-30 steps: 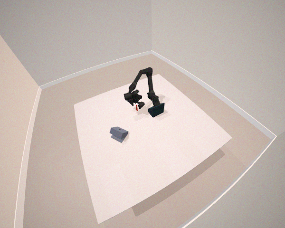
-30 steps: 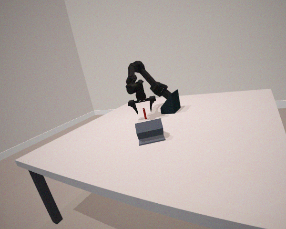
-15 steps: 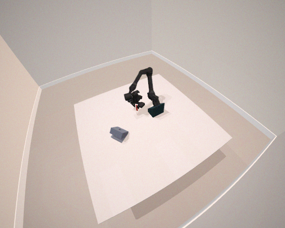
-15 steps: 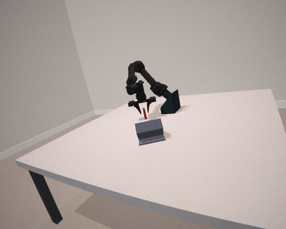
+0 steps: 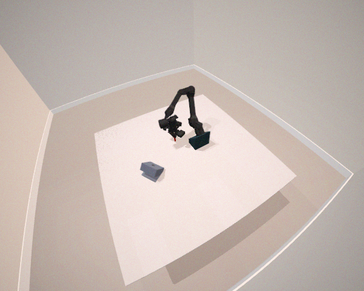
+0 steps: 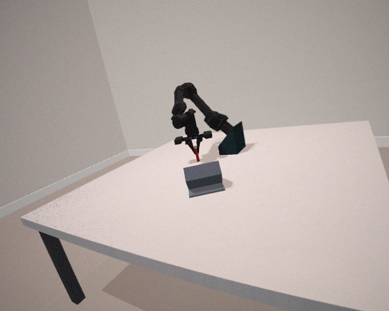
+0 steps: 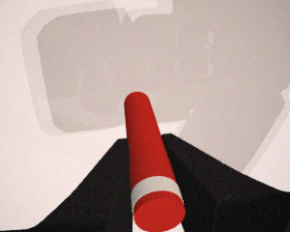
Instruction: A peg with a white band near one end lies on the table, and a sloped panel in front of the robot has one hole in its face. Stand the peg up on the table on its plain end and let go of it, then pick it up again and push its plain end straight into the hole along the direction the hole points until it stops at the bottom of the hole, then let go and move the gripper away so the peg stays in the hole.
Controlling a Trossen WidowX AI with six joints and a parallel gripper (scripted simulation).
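Right now the grey sloped panel is 300 mm ahead of my gripper tip and 150 mm to the left of it. The rest, counted from my gripper tip: red peg 20 mm above.
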